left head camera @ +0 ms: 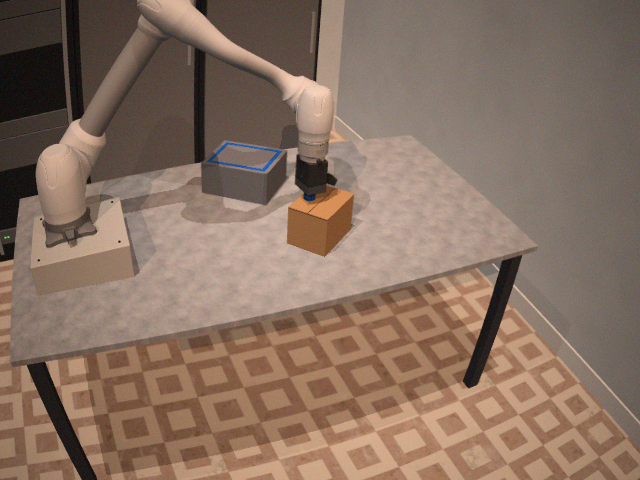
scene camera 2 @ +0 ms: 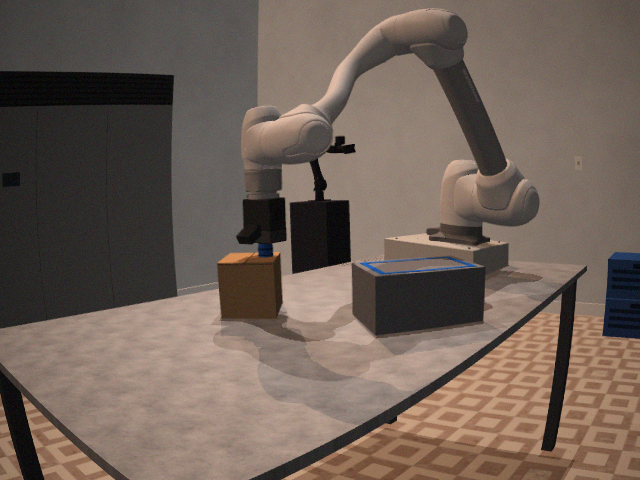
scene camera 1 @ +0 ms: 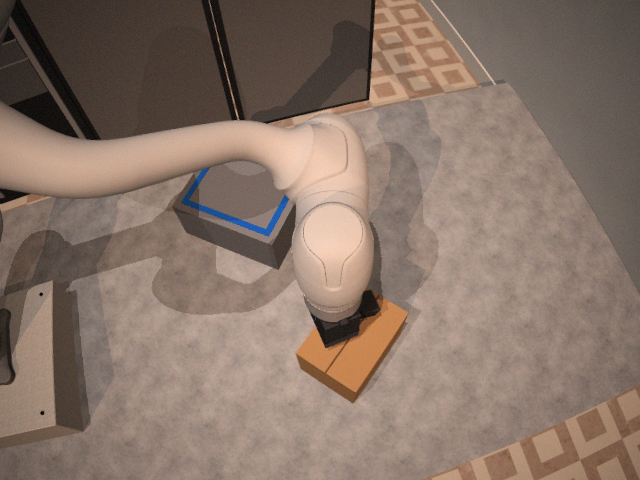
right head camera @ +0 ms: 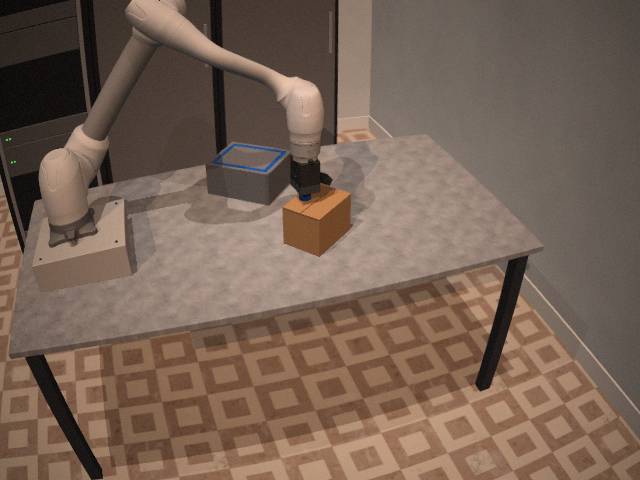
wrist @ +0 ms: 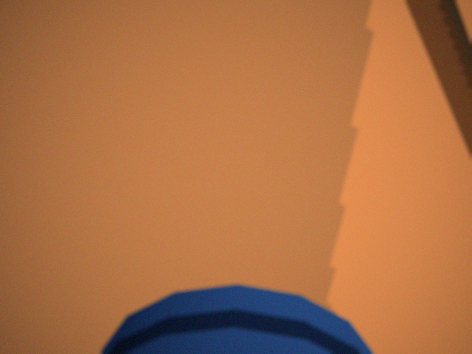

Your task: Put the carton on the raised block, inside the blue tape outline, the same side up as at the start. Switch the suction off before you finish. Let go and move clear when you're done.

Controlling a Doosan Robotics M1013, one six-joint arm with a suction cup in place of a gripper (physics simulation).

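Places are measured from the arm's base along level axes (x back, y right, z up), in millimetres.
Where they show: hand at its tool point: (left head camera: 309,201) (right head camera: 305,201) (wrist: 242,313); arm's base at its link origin: (left head camera: 68,228) (scene camera 2: 460,240) (right head camera: 72,228).
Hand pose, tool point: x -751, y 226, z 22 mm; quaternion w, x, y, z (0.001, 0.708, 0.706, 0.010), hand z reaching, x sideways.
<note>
Things, the pixels of their top centre, and the offset from my tool point.
- orange-brown carton at its top centre: (scene camera 1: 353,333) (scene camera 2: 250,257) (left head camera: 322,200) (right head camera: 317,200) dz +12, dx -30, dy +25 mm
- grey raised block at its top centre: (scene camera 2: 418,264) (scene camera 1: 241,187) (left head camera: 244,155) (right head camera: 248,156) dz +3, dx +57, dy -370 mm
The orange-brown carton (left head camera: 307,229) (right head camera: 301,229) (scene camera 1: 372,351) (scene camera 2: 249,291) (wrist: 175,150) stands upright on the table, its seamed face up. My blue suction cup (left head camera: 309,197) (right head camera: 305,197) (scene camera 2: 265,250) (wrist: 237,325) touches its top, off-centre and to one side of the seam; the cup is hidden in scene camera 1. Whether the suction is on cannot be seen. The grey raised block (left head camera: 232,183) (right head camera: 235,184) (scene camera 1: 227,237) (scene camera 2: 429,302) stands apart from the carton. The blue tape outline (left head camera: 236,165) (right head camera: 239,166) (scene camera 1: 225,218) (scene camera 2: 428,269) is on its top, with no carton inside.
The arm's pale base plinth (left head camera: 82,271) (scene camera 1: 25,366) stands at the table's left end in the left head view. Dark cabinets (left head camera: 258,98) stand behind the table. In scene camera 2, a black pedestal (scene camera 2: 320,235) with a small black arm stands beyond the table.
</note>
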